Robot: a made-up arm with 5 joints.
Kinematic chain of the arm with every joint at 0, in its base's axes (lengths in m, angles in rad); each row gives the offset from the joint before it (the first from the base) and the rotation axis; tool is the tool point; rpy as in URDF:
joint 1: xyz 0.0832 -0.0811 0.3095 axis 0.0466 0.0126 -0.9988
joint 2: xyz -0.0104 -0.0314 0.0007 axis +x
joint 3: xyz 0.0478 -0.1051 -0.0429 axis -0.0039 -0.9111 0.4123
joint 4: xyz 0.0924 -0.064 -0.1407 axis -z
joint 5: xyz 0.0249 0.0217 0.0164 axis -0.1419 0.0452 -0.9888
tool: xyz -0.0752 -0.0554 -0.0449 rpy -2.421 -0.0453 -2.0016
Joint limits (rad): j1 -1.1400..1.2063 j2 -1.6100..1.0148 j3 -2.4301..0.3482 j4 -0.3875..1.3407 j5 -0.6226..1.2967
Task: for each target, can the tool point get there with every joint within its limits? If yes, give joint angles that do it. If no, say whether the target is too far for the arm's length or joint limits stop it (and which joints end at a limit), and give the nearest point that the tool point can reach.
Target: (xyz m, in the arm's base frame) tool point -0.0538 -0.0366 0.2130
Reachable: yes | joints 0.9269 0.0115 -1.6764 0.4493 0.8458
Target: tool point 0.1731 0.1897 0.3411
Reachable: no: joint limits stop it (at a limit: joint 1, joint 2, joint 3, joint 5) | nearest point 0.0778 0.0689 0.4011 | short by 0.165 m
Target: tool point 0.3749 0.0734 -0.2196
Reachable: no: too far | nearest point 0.2607 -0.0012 0.0083 | short by 0.266 m
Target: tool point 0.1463 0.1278 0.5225
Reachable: no: joint limits stop it (at a limit: joint 1, joint 2, joint 3, joint 5) | nearest point 0.0619 0.0847 0.4143 | short by 0.144 m
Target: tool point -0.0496 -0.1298 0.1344
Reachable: yes | joints 0.4281 0.2929 -1.0963 0.2619 0.4840
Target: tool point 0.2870 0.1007 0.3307
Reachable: no: joint limits stop it (at a limit: joint 1, joint 3, joint 4, joint 5) | nearest point 0.3547 0.0476 0.3557 | short by 0.090 m
